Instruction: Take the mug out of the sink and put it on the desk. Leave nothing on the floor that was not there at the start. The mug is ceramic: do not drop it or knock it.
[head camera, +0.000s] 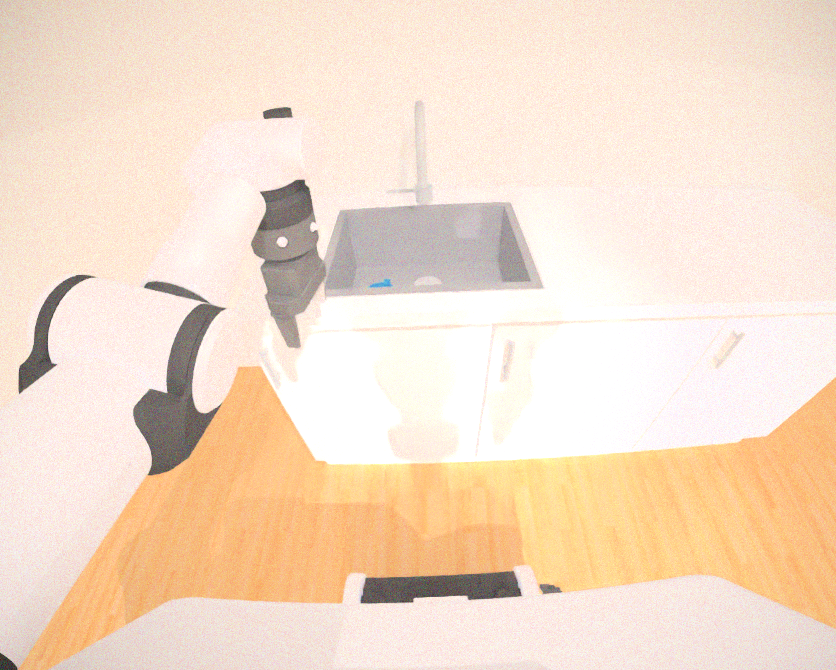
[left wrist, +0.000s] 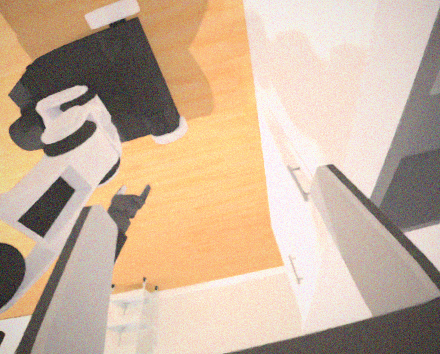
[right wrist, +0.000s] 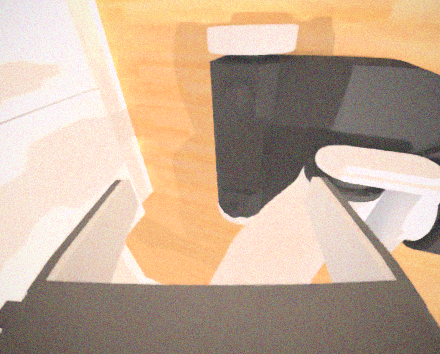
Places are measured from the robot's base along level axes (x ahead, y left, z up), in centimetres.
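Pixels of known places: left gripper, fingertip midpoint: (head camera: 307, 322) (left wrist: 214, 197); right gripper, fingertip midpoint: (left wrist: 137, 186) (right wrist: 220, 190).
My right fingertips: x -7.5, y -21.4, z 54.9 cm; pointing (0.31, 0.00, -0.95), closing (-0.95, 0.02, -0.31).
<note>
Behind a point stands the place of what it marks.
A small blue piece (head camera: 380, 283) {z 79.0, x 71.5, y 12.4 cm} shows in the grey sink (head camera: 418, 237) {z 81.2, x 91.2, y 0.9 cm} (left wrist: 415, 120), just behind its front rim; the rim hides the rest, so I cannot tell whether it is the mug. No desk can be made out. My left gripper (head camera: 293, 338) (left wrist: 214, 197) {z 106.2, x 28.3, y 18.3 cm} is open and empty, pointing down at the left of the sink near the counter's front edge. My right gripper (right wrist: 220, 190) {z 55.0, x -7.5, y -21.4 cm} (left wrist: 137, 186) {z 55.0, x -7.5, y -21.4 cm} is open and empty, low over the floor beside my base, in front of the cabinet.
The tap (head camera: 420, 153) {z 114.3, x 74.0, y -0.9 cm} rises behind the sink. The white counter (head camera: 662, 244) {z 91.1, x 67.5, y -65.1 cm} extends right, above cabinet doors with protruding handles (head camera: 727, 348) (left wrist: 300, 183). My dark base (left wrist: 110, 75) {z 16.9, x -10.6, y 8.1 cm} (right wrist: 245, 125) {z 19.1, x -1.4, y -9.2 cm} stands on the wooden floor (head camera: 593, 502) {z 0.0, x 31.8, y -60.6 cm}. A pale shelf unit (left wrist: 127, 328) {z 42.5, x -145.4, y -236.5 cm} stands by the far wall.
</note>
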